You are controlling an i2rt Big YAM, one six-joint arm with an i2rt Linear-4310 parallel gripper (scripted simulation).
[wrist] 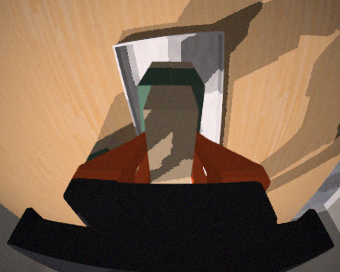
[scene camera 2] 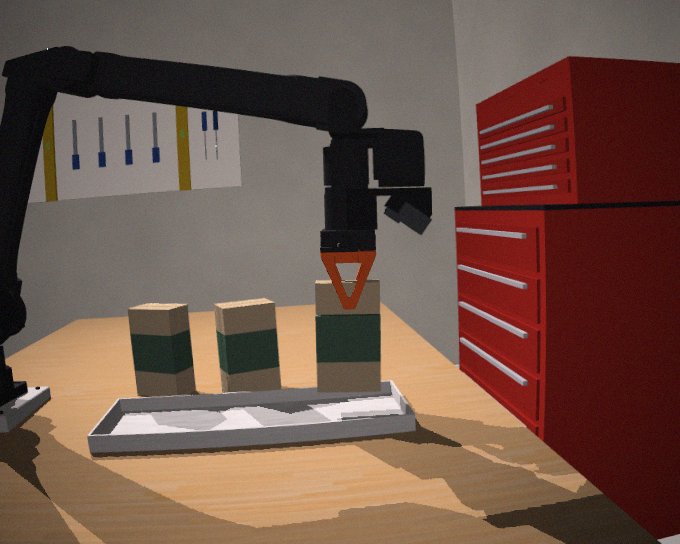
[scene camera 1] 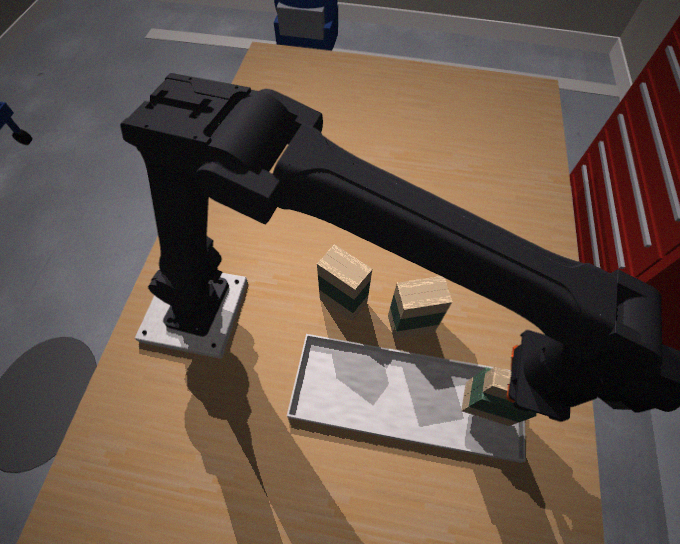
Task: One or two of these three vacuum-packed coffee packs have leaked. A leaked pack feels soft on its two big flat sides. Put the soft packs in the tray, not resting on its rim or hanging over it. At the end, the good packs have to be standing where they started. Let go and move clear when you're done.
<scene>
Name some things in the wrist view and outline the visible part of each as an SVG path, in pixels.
My gripper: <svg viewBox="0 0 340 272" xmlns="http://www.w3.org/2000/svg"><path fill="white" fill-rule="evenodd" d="M7 242L7 245L16 251L58 272L286 272L314 259L335 246L314 209L308 209L297 221L277 224L278 218L266 194L271 181L264 167L209 140L198 131L196 132L191 173L192 184L150 183L146 133L144 131L133 140L78 166L63 194L63 198L86 226L43 219L30 207L26 208Z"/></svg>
A grey tray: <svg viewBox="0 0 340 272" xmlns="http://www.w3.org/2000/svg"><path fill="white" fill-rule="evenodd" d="M223 31L166 35L112 45L137 136L142 133L137 85L152 61L192 62L206 86L200 133L219 144L224 78Z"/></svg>
</scene>
